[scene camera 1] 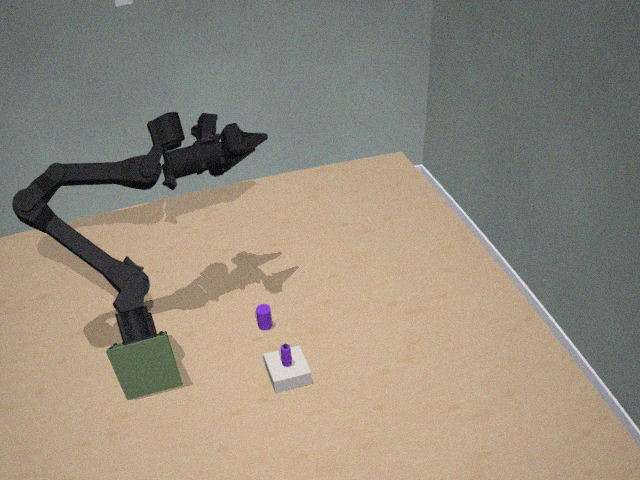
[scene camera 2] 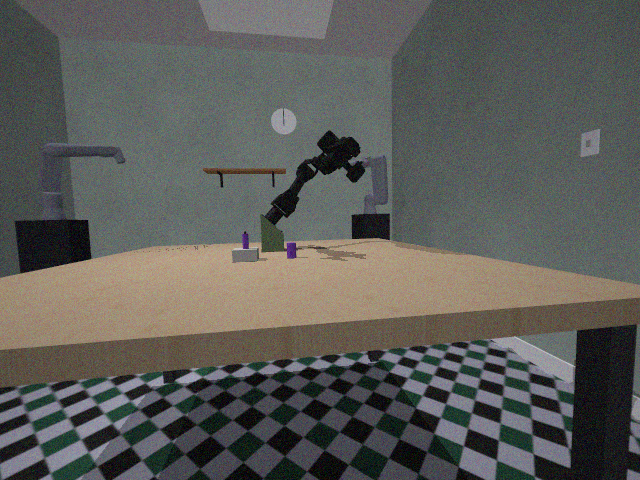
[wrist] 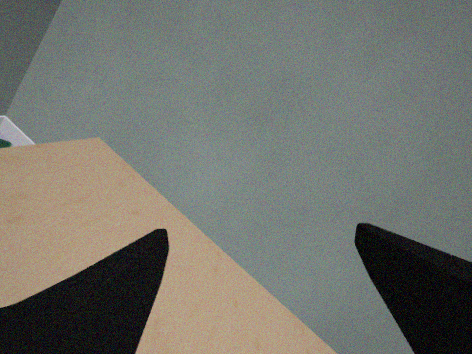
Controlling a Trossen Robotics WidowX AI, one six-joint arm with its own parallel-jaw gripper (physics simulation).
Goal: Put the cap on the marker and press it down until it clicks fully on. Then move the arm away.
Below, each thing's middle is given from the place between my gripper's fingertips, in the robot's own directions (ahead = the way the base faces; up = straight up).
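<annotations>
There is the pale grey block (scene camera 1: 283,378), and I see my gripper 310 mm above it, 330 mm to the left of it and 120 mm past it.
</annotations>
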